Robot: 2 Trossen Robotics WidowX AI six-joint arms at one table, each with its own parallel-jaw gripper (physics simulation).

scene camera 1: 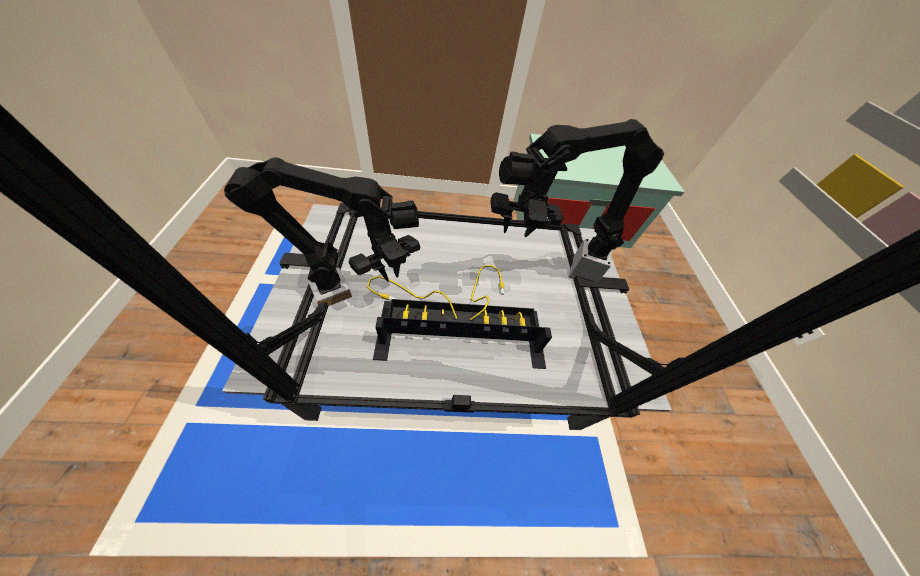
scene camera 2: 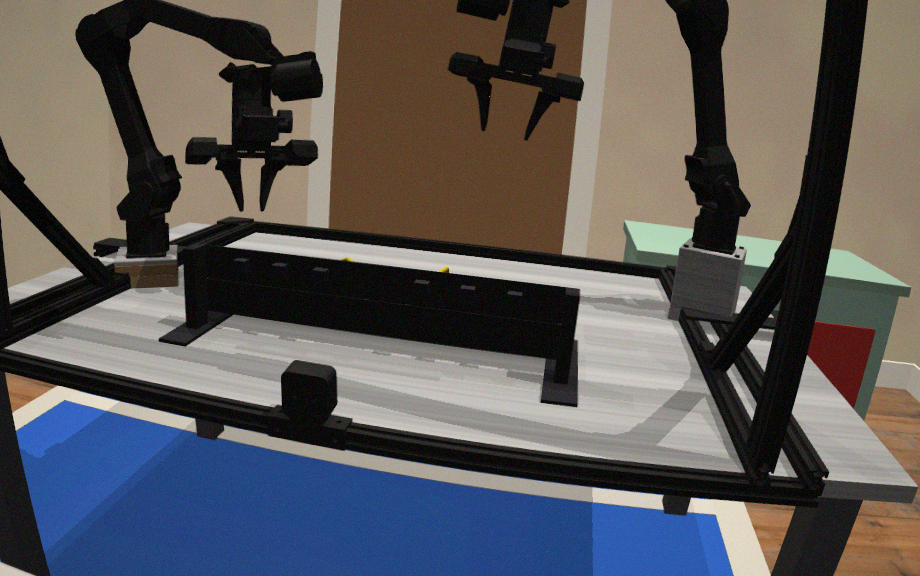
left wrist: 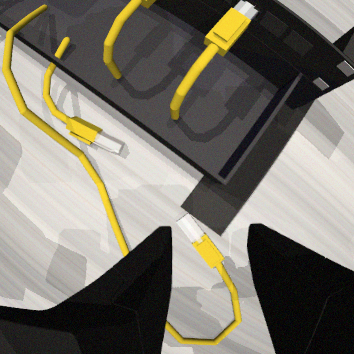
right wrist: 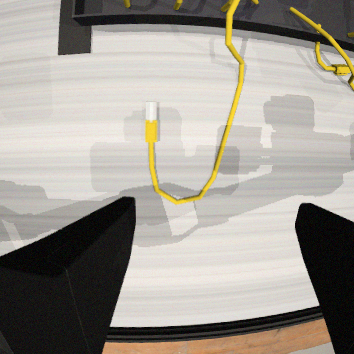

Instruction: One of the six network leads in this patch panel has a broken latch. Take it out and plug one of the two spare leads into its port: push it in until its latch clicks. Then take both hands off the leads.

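Places are measured from the left arm's base along level axes (x ahead, y left, z up), in metres.
Where they show: left gripper, fingertip midpoint: (scene camera 1: 392, 278) (scene camera 2: 252, 211) (left wrist: 209, 236); right gripper, fingertip midpoint: (scene camera 1: 514, 234) (scene camera 2: 504, 135) (right wrist: 219, 212); left arm's base at its link origin: (scene camera 1: 328, 283) (scene camera 2: 147, 252); right arm's base at its link origin: (scene camera 1: 597, 251) (scene camera 2: 714, 247).
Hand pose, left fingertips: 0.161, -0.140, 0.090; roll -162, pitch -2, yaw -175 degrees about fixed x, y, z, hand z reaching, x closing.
Things, the pixels of their top centre, and the offset from my left fingertips, as dx, dy, dz. "spot": a spot on its surface instead. Level surfaces: height alone.
- black patch panel at its top centre: (scene camera 2: 377, 259) (scene camera 1: 465, 316) +0.132, -0.195, -0.025
- loose lead at a spot on its surface: (left wrist: 84, 130) (right wrist: 345, 68) spot: +0.085, -0.049, -0.118
- right spare lead at a spot on its surface: (right wrist: 151, 131) (scene camera 1: 501, 284) spot: +0.354, -0.105, -0.121
- pale table top at its surface level: dz -0.134
- small black box at a spot on its surface: (scene camera 2: 308, 390) (scene camera 1: 463, 406) spot: +0.012, -0.386, -0.096
The black patch panel (scene camera 1: 461, 328) (scene camera 2: 387, 305) (left wrist: 210, 145) (right wrist: 150, 20) holds upright yellow leads; in scene camera 1 no plug shows at the third port from the left. One loose lead (left wrist: 84, 130) (right wrist: 341, 69) lies close behind the panel, clear plug exposed. The left spare lead (scene camera 1: 384, 296) (left wrist: 207, 250) lies near the panel's left foot. The right spare lead (scene camera 1: 501, 288) (right wrist: 151, 131) lies behind the panel's right part. My left gripper (scene camera 1: 391, 275) (scene camera 2: 251, 208) (left wrist: 209, 236) is part open and empty, above the left spare. My right gripper (scene camera 1: 516, 232) (scene camera 2: 505, 134) (right wrist: 219, 212) is open, high behind the right spare.
The spare leads' cables run into the panel's rear tray. The panel's feet (scene camera 1: 380, 350) (scene camera 1: 538, 359) stand on the pale table top (scene camera 1: 434, 379). A black frame (scene camera 2: 570, 463) borders the table, with a small black box (scene camera 1: 461, 402) (scene camera 2: 308, 390) at the front edge.
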